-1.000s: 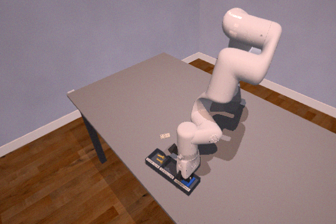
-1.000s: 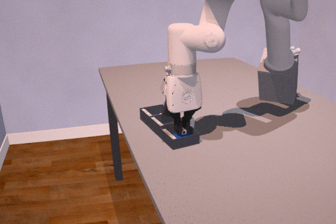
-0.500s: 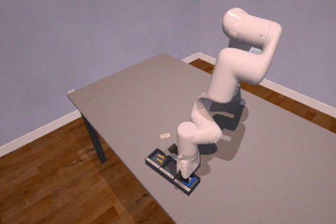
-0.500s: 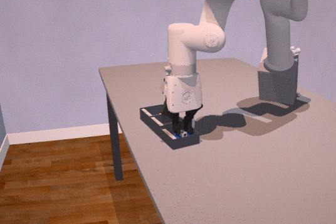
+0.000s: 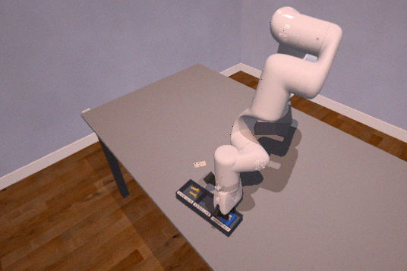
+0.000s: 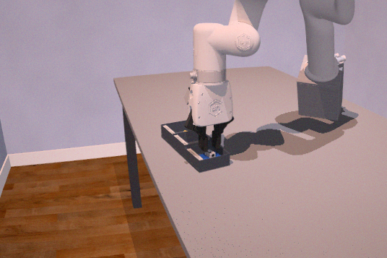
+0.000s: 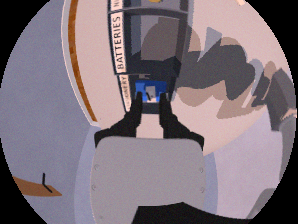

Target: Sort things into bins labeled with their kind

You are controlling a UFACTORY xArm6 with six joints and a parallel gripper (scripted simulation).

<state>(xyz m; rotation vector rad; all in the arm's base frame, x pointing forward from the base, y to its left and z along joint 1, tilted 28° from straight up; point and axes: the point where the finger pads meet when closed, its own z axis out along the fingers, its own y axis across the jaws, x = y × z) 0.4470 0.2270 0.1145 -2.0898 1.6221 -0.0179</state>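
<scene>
The blue block is 4 cm below my hand. Round my hand: cream domino (5 cm behind, 29 cm to the right, 5 cm below).
</scene>
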